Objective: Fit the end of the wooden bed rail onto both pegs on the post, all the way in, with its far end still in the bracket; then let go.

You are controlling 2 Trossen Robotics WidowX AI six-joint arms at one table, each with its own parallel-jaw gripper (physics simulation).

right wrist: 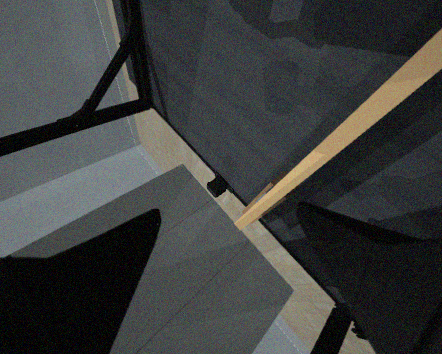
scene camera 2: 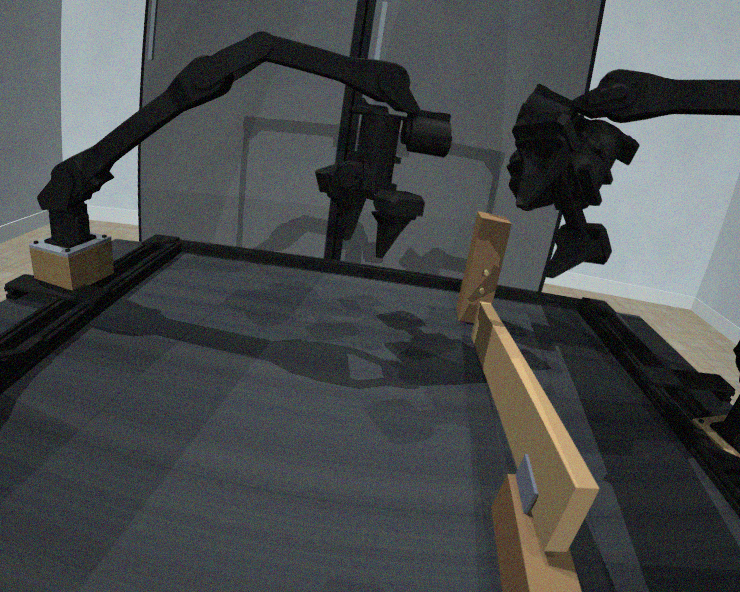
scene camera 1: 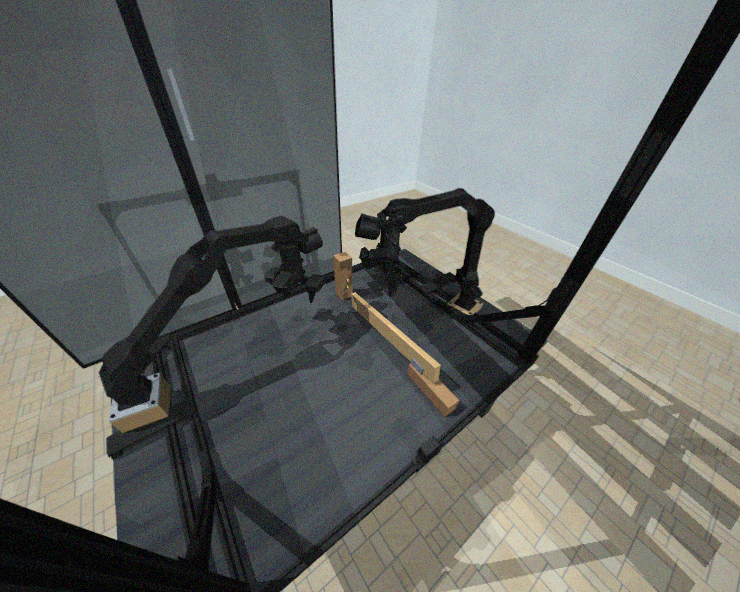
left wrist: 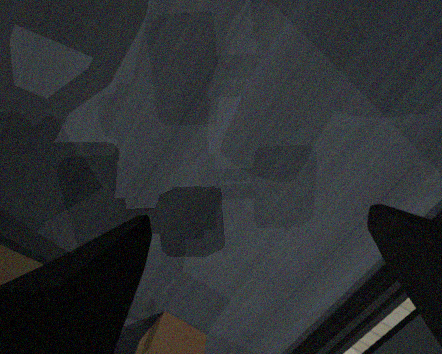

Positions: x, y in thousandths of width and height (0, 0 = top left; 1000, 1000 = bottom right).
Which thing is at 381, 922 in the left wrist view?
A wooden post.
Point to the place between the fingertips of my right gripper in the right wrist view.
517, 597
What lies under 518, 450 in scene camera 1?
My right gripper.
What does my right gripper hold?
Nothing.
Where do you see a wooden bed rail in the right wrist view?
936, 210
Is my left gripper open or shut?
Open.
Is my right gripper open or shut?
Open.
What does my left gripper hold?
Nothing.
